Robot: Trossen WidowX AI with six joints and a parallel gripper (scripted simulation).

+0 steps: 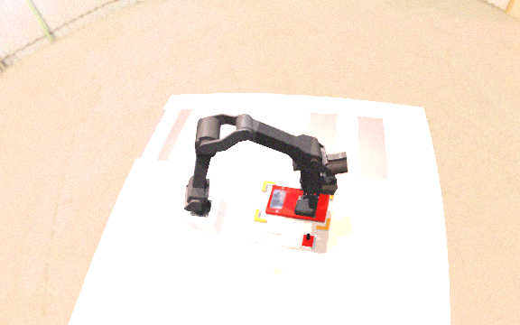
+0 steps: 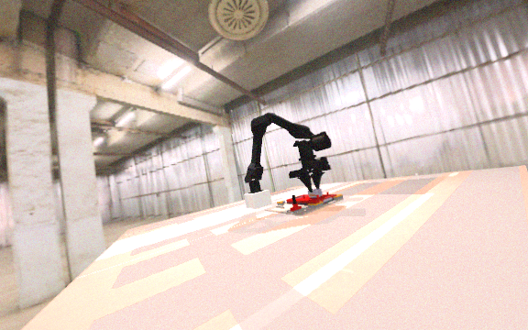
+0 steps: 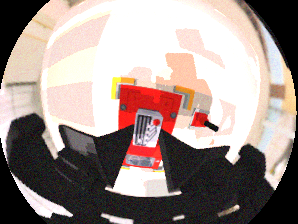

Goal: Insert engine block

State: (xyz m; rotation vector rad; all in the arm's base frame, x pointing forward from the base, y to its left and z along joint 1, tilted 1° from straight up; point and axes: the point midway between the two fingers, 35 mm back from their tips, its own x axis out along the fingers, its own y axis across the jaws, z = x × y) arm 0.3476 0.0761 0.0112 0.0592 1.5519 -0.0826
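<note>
Now: gripper tip 1 cm above the grey engine block.
</note>
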